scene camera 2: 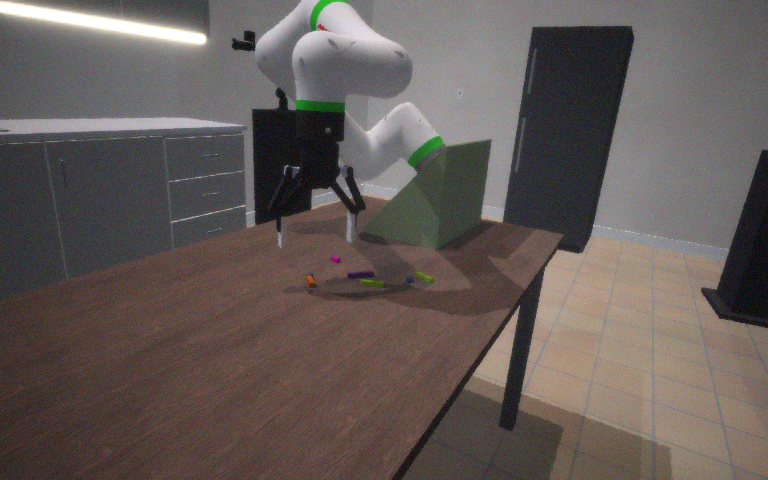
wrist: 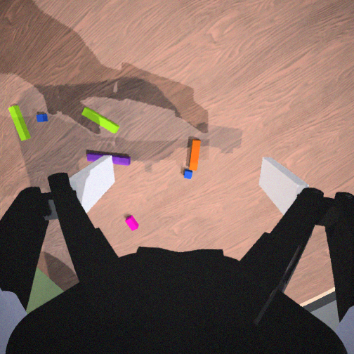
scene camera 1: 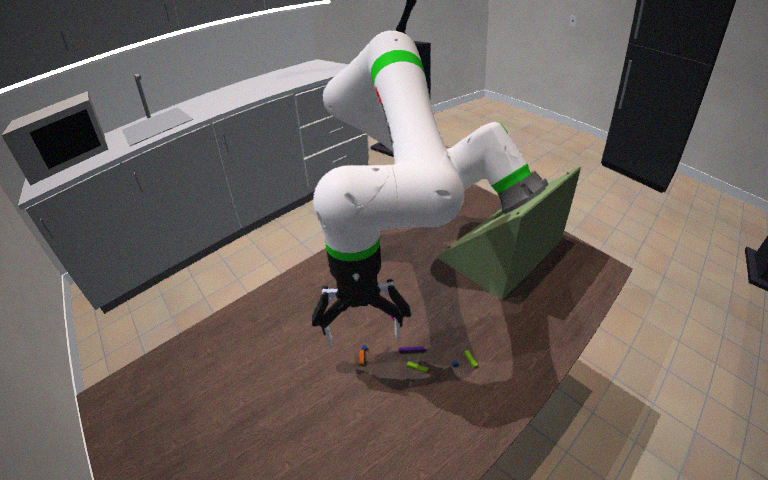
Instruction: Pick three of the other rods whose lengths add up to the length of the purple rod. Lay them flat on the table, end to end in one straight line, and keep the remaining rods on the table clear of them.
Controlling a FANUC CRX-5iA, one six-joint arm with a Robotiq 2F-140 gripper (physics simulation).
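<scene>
My gripper is wide open and empty, above the table. The orange rod lies flat; a short blue rod is at its end, slightly offset, touching or nearly so. The purple rod lies apart, partly behind a finger in the wrist view. One lime rod lies near it. Another lime rod lies beside a second blue rod. A magenta rod lies apart.
The wooden table carries the green wedge-shaped arm mount at its far end. Grey kitchen cabinets stand beyond the table's left side. The arm's shadow falls around the rods.
</scene>
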